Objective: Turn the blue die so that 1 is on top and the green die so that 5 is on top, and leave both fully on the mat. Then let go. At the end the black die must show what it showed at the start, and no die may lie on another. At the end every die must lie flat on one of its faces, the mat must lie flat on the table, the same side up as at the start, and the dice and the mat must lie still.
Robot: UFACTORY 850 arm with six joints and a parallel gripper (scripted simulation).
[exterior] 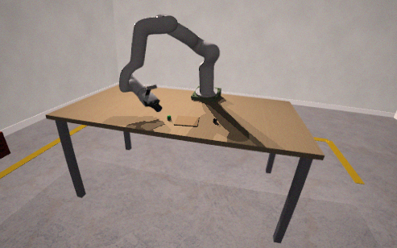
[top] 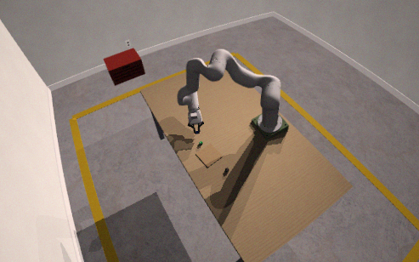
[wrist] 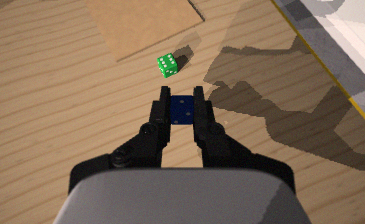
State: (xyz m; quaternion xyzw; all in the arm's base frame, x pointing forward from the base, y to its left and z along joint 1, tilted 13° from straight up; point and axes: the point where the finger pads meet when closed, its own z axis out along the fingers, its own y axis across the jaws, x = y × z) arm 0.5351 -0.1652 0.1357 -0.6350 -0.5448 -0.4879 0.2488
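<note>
Right now the green die is 80 mm to the left of my hand, 50 mm below it and 10 mm ahead of it. Also, from my hand: mat 200 mm to the left, 60 mm below, 10 mm behind; black die 360 mm to the left, 70 mm behind, 50 mm below; blue die 10 mm to the left, 10 mm below.
</note>
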